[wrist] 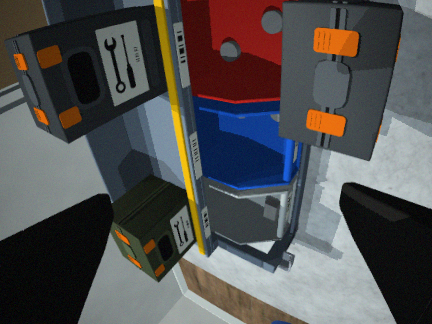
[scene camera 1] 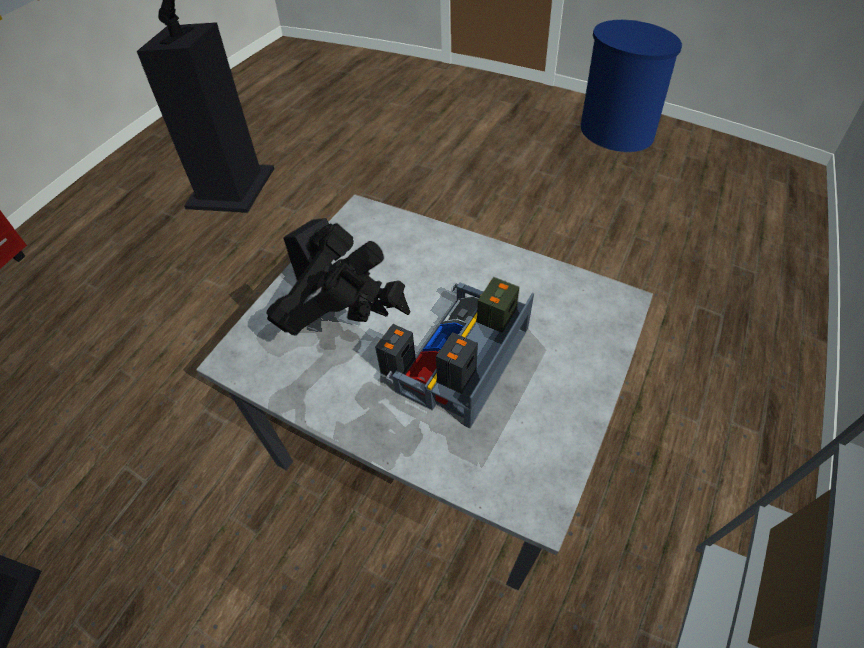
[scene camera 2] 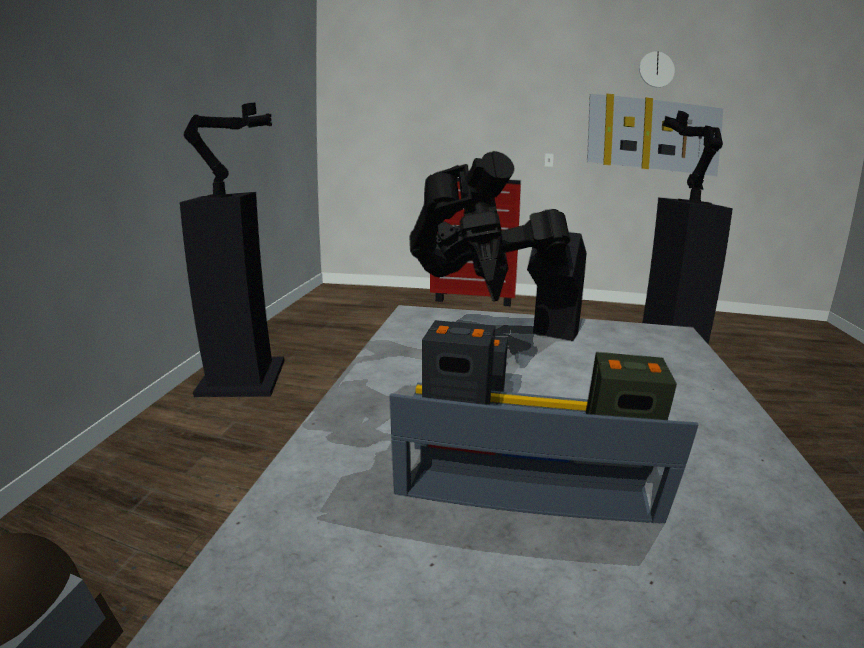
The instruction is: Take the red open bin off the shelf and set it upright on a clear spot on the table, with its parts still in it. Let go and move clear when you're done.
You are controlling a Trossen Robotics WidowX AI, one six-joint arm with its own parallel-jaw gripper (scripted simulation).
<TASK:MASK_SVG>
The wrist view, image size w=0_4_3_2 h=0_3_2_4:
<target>my gripper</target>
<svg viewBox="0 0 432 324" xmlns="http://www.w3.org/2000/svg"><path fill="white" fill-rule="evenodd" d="M108 194L96 194L24 229L24 231L22 230L0 241L0 324L78 324L103 257L114 219L114 211ZM344 183L339 199L341 212L352 238L372 273L396 324L432 324L432 209L355 182Z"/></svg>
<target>grey bin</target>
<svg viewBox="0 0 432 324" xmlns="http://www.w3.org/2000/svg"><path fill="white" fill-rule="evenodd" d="M203 176L212 232L239 245L278 241L283 238L291 223L298 176L295 176L289 185L237 190ZM268 198L280 202L279 217L275 221L263 217L265 202Z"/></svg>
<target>blue bin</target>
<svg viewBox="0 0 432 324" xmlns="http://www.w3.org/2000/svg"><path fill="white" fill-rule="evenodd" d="M192 96L204 177L238 190L290 184L299 170L302 143L295 143L295 141L288 139L286 141L286 139L278 136L279 122L273 120L270 115L279 114L280 100L234 104Z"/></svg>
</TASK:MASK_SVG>
